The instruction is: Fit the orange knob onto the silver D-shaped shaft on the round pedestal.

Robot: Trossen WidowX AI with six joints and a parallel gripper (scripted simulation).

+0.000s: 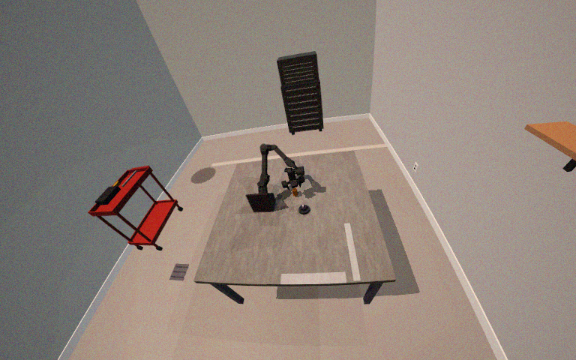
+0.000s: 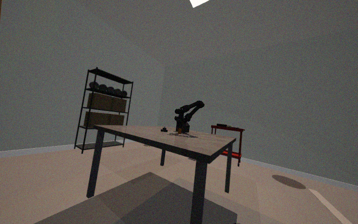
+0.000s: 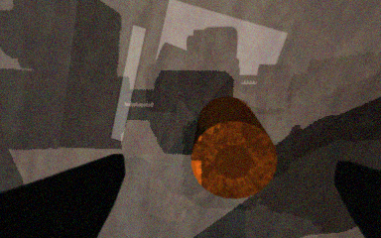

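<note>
My gripper tip is 3 cm above the orange knob. The rest, counted from my gripper tip: dark round pedestal: 10 cm ahead, 17 cm to the right, 4 cm below.
</note>
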